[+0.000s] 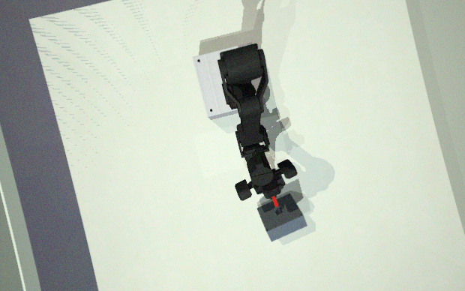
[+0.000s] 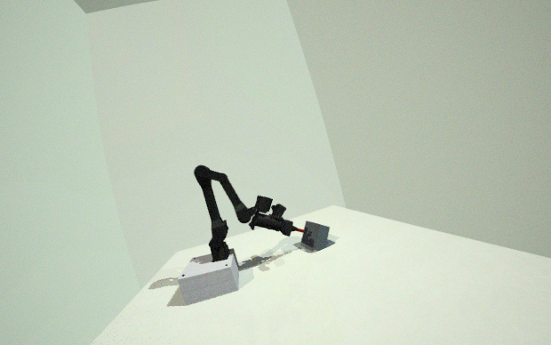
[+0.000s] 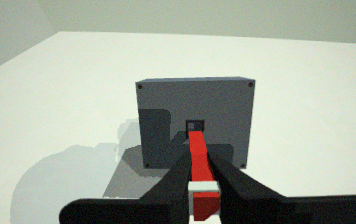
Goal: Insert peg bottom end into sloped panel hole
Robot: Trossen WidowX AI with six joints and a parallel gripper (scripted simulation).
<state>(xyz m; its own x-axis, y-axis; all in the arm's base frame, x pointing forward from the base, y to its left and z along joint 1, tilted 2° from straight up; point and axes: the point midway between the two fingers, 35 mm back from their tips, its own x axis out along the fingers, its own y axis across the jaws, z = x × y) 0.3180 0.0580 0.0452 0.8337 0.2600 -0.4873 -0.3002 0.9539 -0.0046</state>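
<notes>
My gripper tip is 80 mm short of the panel, 20 mm to the right of it and 60 mm above it. Round my gripper tip: peg (20 mm behind, 10 mm above).
</notes>
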